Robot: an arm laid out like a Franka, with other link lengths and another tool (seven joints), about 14 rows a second.
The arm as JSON. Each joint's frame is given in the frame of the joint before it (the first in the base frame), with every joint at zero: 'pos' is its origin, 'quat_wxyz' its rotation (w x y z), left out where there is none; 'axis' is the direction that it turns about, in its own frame. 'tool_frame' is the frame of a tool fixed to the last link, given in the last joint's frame.
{
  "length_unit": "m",
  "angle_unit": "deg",
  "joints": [
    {
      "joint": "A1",
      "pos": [
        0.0,
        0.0,
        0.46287
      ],
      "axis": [
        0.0,
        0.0,
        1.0
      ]
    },
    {
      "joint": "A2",
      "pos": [
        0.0,
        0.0,
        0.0
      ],
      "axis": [
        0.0,
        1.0,
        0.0
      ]
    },
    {
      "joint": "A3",
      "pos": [
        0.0,
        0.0,
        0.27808
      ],
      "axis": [
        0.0,
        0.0,
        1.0
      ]
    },
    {
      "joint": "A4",
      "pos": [
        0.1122,
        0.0,
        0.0
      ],
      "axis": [
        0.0,
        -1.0,
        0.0
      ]
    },
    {
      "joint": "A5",
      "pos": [
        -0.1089,
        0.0,
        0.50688
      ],
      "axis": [
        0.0,
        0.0,
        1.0
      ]
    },
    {
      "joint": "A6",
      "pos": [
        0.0,
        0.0,
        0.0
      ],
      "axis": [
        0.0,
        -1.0,
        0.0
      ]
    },
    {
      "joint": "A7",
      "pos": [
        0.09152,
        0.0,
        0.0
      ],
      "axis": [
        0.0,
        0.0,
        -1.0
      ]
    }
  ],
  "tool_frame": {
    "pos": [
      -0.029,
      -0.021,
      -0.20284
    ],
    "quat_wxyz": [
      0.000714,
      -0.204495,
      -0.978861,
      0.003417
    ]
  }
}
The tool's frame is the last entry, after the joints.
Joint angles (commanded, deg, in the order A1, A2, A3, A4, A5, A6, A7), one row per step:
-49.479 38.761 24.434 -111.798 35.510 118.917 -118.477
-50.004 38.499 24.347 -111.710 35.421 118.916 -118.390
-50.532 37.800 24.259 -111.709 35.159 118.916 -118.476
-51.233 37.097 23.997 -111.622 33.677 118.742 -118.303
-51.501 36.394 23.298 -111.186 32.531 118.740 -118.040
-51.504 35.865 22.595 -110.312 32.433 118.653 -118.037
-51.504 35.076 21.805 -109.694 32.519 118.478 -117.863
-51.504 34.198 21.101 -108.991 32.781 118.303 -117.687
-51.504 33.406 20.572 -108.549 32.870 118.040 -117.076
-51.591 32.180 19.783 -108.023 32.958 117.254 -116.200
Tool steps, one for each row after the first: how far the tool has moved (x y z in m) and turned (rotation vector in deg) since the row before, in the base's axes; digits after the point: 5 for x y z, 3 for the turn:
-0.00037 -0.00896 0.00261 -0.323 -0.127 -0.597
0.00061 -0.01097 0.00612 -0.728 -0.448 -0.329
-0.00297 -0.01611 0.00503 -1.400 -0.036 0.243
-0.00087 -0.01898 0.00617 -1.683 -0.127 -0.189
0.00405 -0.01669 0.00888 -1.121 -0.670 -0.653
0.00234 -0.01666 0.01001 -1.030 -0.461 -0.881
0.00387 -0.01635 0.01249 -1.004 -0.669 -0.966
0.00188 -0.01187 0.01033 -0.712 -0.124 -0.904
0.00046 -0.01634 0.01530 -0.738 0.018 -1.159

